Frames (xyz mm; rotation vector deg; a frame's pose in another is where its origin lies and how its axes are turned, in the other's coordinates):
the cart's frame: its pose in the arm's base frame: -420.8 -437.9 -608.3 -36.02 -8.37 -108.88
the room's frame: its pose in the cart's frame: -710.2 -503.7 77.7 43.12 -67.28 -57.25
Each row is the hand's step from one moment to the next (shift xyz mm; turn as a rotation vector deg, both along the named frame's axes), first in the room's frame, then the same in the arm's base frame.
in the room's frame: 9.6 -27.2 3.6 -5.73 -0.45 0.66
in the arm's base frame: -21.7 8.1 -17.6 4.01 -2.08 -3.61
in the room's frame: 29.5 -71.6 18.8 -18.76 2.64 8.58
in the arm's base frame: -56.6 31.4 -46.5 18.05 -1.19 -10.26
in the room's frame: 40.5 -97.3 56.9 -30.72 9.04 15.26
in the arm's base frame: -65.2 70.6 -71.4 32.85 -0.95 -13.35
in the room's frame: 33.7 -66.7 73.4 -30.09 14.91 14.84
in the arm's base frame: -35.8 81.6 -55.1 35.77 -1.11 -8.20
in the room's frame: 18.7 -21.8 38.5 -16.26 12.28 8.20
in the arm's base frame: -11.6 43.1 -17.8 21.93 -0.50 -1.10
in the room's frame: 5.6 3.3 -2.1 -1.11 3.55 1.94
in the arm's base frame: -2.8 0.7 6.2 3.65 1.15 1.72
